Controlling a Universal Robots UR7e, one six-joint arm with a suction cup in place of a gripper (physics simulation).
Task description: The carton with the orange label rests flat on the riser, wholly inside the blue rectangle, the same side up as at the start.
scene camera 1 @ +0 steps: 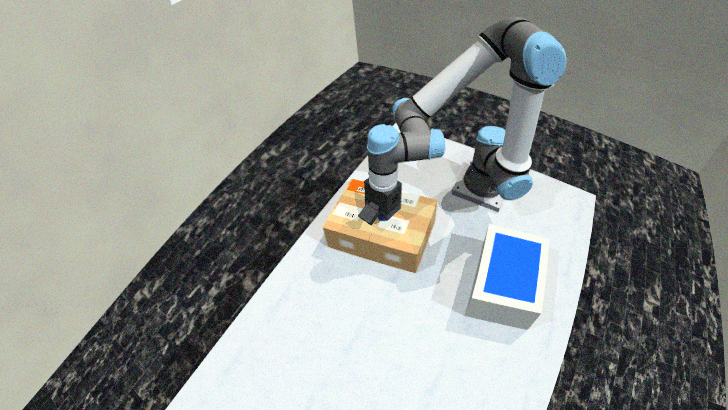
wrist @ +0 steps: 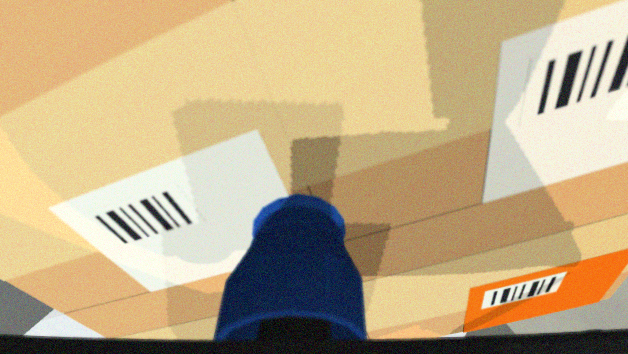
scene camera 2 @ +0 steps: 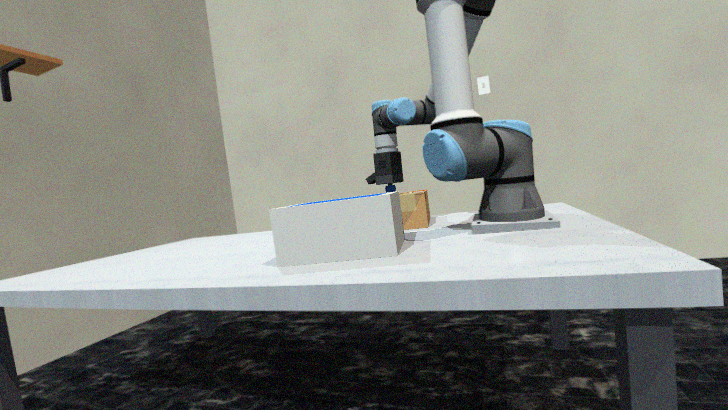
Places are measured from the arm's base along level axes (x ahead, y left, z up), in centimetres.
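Pixels of known places: hand, its tool point: (scene camera 1: pixel 382 218) (wrist: pixel 302 218); arm's base, origin of its link: (scene camera 1: pixel 483 182) (scene camera 2: pixel 511 216).
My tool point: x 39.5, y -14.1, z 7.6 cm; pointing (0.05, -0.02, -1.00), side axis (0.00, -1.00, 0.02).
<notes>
Ahead of a thing's pixels: the offset from my tool point to its top centre. Level surfaces: height alone.
The brown carton (scene camera 1: pixel 374 244) (scene camera 2: pixel 413 209) (wrist: pixel 307 57) lies flat on the table, left of the riser. Its orange label @(dx -5.0, dy -13.0, dz +0.7 cm) (scene camera 1: pixel 356 185) (wrist: pixel 584 286) is on the top face, at the far corner. My suction cup (scene camera 1: pixel 380 219) (scene camera 2: pixel 390 188) (wrist: pixel 298 206) points straight down and presses on the middle of the carton's top, between two white barcode labels. The carton rests on the table. The white riser @(dx -8.3, dy +41.2, dz +2.3 cm) (scene camera 1: pixel 501 311) (scene camera 2: pixel 335 232) stands to the right with the blue rectangle (scene camera 1: pixel 512 266) (scene camera 2: pixel 335 199) on its top, and nothing lies on it.
The arm's base (scene camera 1: pixel 488 178) (scene camera 2: pixel 509 203) is bolted to the white table @(dz -9.8 cm) (scene camera 1: pixel 356 346) (scene camera 2: pixel 509 264) behind the carton and riser. In scene camera 2 the riser hides most of the carton. A wooden wall shelf (scene camera 2: pixel 30 61) hangs far off at the left.
</notes>
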